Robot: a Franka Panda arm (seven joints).
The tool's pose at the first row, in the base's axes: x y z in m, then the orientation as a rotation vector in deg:
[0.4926 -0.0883 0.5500 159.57 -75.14 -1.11]
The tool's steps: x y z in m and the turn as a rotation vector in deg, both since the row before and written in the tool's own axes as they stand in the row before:
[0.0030 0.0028 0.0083 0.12 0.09 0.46]
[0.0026 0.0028 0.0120 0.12 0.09 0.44]
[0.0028 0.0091 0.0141 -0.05 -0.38 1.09]
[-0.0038 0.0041 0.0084 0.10 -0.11 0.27]
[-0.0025 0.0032 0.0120 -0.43 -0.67 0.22]
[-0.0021 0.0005 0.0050 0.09 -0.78 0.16]
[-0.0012 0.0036 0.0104 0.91 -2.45 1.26]
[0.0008 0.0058 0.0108 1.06 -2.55 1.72]
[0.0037 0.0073 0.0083 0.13 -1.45 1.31]
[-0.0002 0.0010 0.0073 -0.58 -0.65 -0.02]
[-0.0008 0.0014 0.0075 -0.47 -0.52 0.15]
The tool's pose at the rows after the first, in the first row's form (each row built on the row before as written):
[0.4920 -0.0928 0.5419 159.33 -75.80 -0.88]
[0.4910 -0.0972 0.5301 159.10 -76.44 -0.65]
[0.4852 -0.1058 0.5166 158.46 -78.02 -1.16]
[0.4793 -0.1057 0.5084 158.40 -78.46 -1.23]
[0.4748 -0.1062 0.4966 158.14 -78.75 -2.44]
[0.4729 -0.1050 0.4916 158.38 -79.19 -3.46]
[0.4687 -0.1065 0.4815 159.05 -81.87 -6.23]
[0.4637 -0.1103 0.4710 -157.60 84.30 8.98]
[0.4590 -0.1169 0.4626 -155.87 85.73 10.85]
[0.4574 -0.1166 0.4554 -156.00 85.72 12.18]
[0.4550 -0.1160 0.4481 -155.99 85.94 13.25]

